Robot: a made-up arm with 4 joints.
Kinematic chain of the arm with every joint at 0, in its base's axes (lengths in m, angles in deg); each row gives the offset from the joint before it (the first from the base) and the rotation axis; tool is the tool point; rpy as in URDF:
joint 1: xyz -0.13 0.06 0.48 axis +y
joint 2: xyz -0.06 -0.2 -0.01 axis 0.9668 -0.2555 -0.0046
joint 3: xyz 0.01 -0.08 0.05 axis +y
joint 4: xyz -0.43 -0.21 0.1 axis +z
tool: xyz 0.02 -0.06 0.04 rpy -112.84 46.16 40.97
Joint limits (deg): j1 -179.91..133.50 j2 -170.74..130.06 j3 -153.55..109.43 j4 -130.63..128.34
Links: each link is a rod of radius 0.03 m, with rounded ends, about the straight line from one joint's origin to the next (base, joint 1, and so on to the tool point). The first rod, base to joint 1, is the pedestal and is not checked.
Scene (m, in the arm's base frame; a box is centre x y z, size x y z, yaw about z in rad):
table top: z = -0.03
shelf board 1: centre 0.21 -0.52 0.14 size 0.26 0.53 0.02 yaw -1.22
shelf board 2: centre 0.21 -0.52 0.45 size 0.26 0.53 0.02 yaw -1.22
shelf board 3: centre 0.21 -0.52 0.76 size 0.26 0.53 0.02 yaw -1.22
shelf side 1: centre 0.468 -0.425 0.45 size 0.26 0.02 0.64 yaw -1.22
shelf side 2: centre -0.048 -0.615 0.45 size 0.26 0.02 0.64 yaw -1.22
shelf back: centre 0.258 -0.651 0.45 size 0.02 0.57 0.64 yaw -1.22
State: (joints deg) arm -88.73 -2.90 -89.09 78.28
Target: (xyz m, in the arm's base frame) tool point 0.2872 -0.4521 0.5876
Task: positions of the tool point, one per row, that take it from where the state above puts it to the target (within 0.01 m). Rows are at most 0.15 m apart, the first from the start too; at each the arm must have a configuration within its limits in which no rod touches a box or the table.
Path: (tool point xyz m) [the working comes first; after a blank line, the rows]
Joints at the target: -135.40 5.11 -84.18 16.51
Straight joint move there: touches shelf board 2.

1: 0.2412 -0.3590 0.3080
2: 0.2828 -0.2655 0.3372
3: 0.2997 -0.1738 0.3683
4: 0.2989 -0.0986 0.4045
5: 0.3017 -0.0840 0.5324
6: 0.2676 -0.0717 0.6558
7: 0.1999 -0.0617 0.7640
8: 0.2493 -0.1195 0.7412
9: 0.2864 -0.2185 0.7130
10: 0.2986 -0.3388 0.6663
11: 0.2872 -0.4521 0.5876

